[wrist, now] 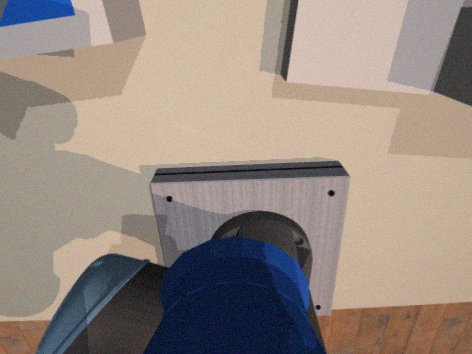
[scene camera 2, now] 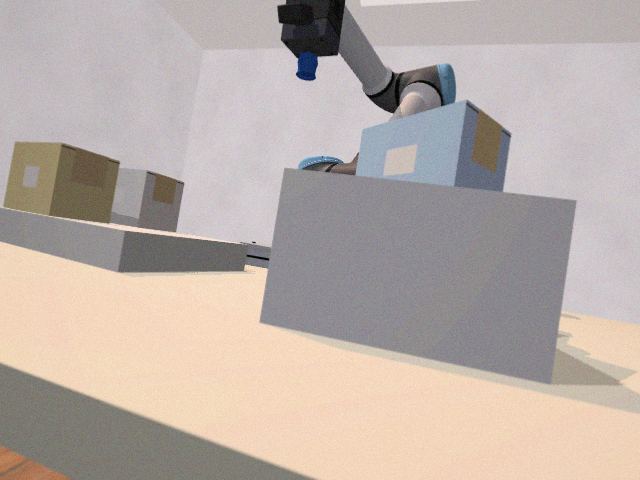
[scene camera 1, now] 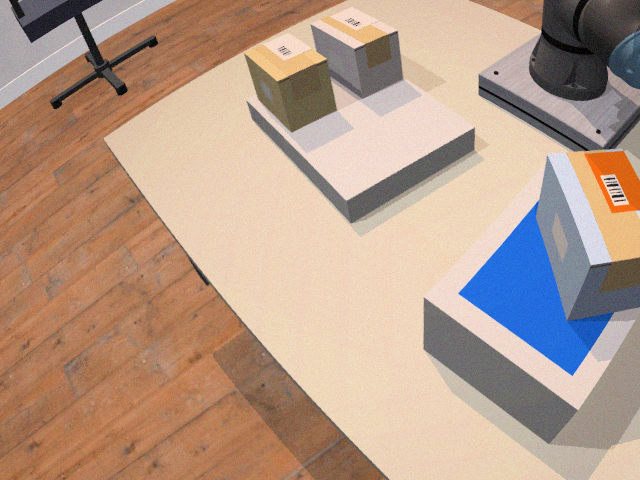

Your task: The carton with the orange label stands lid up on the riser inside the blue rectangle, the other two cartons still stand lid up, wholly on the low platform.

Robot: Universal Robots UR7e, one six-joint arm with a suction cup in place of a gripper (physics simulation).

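The orange-label carton stands lid up on the riser, turned against the blue rectangle. In scene camera 1 its near bottom edge crosses the blue edge onto the pale border; its far side is cut off. An olive carton and a grey carton stand lid up on the low platform. My suction cup is open and empty, in the air above riser height, apart from the cartons.
The arm's base plate lies on the table, behind the riser and beside the platform. The arm's links reach up behind the orange-label carton in scene camera 2. A dark stand is on the floor beyond the table.
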